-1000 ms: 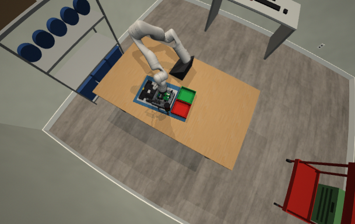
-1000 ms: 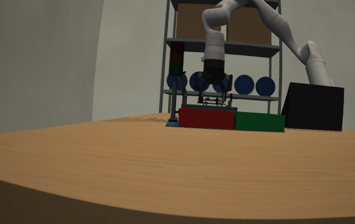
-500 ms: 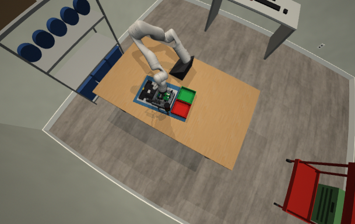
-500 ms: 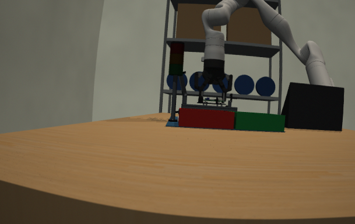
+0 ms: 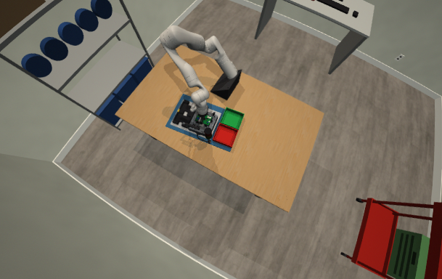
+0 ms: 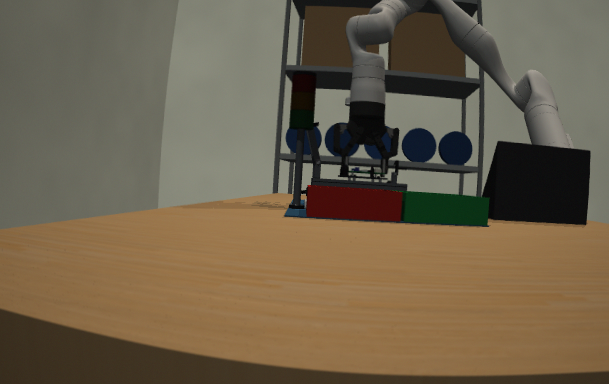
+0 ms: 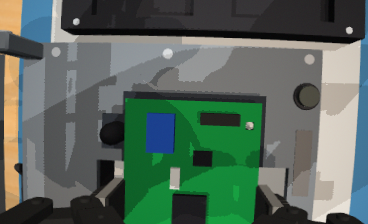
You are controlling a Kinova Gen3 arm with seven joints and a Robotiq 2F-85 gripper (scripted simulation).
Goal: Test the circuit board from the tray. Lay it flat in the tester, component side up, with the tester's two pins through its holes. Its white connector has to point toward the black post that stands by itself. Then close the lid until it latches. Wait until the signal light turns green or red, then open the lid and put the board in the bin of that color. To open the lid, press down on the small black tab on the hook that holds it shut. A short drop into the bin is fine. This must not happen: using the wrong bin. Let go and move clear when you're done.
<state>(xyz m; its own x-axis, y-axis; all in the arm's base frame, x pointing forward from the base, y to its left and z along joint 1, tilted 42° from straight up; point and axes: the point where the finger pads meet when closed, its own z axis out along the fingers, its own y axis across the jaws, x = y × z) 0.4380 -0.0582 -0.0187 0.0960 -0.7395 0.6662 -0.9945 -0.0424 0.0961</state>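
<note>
Right now the green circuit board is right at my hand. The rest, counted from my hand: tester lid: 120 mm ahead, 100 mm above, 10 mm to the left; then red bin: 200 mm to the left, 70 mm below, 30 mm ahead; then green bin: 190 mm to the left, 120 mm behind, 70 mm below.
</note>
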